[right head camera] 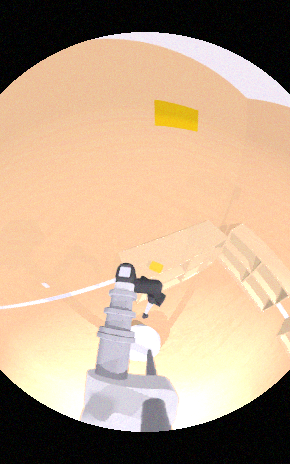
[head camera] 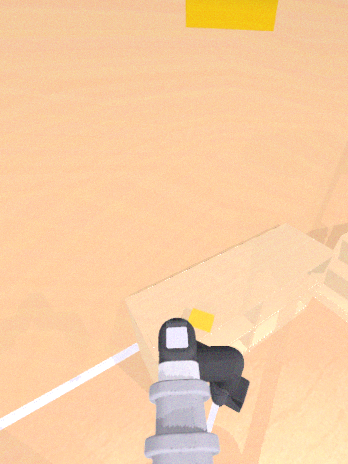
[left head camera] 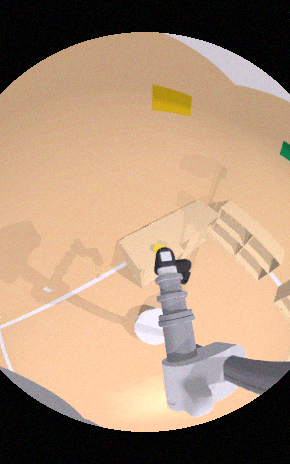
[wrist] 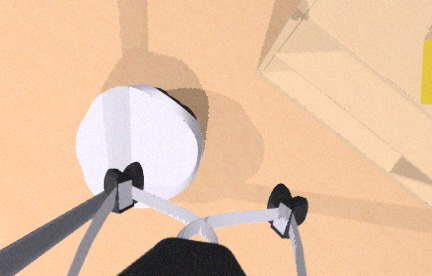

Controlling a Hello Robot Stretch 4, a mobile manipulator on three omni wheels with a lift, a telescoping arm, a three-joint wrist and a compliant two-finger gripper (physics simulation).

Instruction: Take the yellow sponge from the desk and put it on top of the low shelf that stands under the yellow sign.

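Frame: origin at the robot's base, x down, y left, z ahead, level; centimetres.
Seen in the pictures: gripper, fingertip midpoint: (right head camera: 151, 307) (wrist: 206, 189); robot's base, link origin: (right head camera: 140, 341) (left head camera: 153, 325) (wrist: 150, 143).
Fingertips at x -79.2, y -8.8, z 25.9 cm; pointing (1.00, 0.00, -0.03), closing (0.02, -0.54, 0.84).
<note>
Offsets run from my fingertips to a thing's top centre. "*": to the spot under its first point. Level surfaces: height alone.
The yellow sponge {dx +16.5, dy -2.1, dz +39.1 cm} (head camera: 201, 320) (left head camera: 158, 247) (right head camera: 156, 267) (wrist: 427, 72) lies flat on top of the low shelf {dx +21.0 cm} (head camera: 240, 270) (left head camera: 170, 225) (right head camera: 185, 242) (wrist: 380, 30), near its front left part. The yellow sign {dx -103.2, dy -16.4, dz +87.2 cm} (head camera: 231, 15) (left head camera: 171, 100) (right head camera: 176, 115) is on the wall beyond that shelf. My gripper (wrist: 206, 189) is open, its two fingertips wide apart with no object between them. It hangs off the front side of the shelf, apart from the sponge, which is at the right edge of the wrist view. In the left head view the arm's end partly hides the sponge. The desk cannot be made out.
A shelf unit with open compartments {* dx +21.0, dy -112.2, dz +92.9 cm} (left head camera: 226, 207) (right head camera: 240, 230) stands close to the right end of the low shelf. A white round object (left head camera: 148, 327) (right head camera: 146, 341) (wrist: 145, 140) is below the arm. A green sign (left head camera: 285, 151) shows at the right. White lines mark the floor.
</note>
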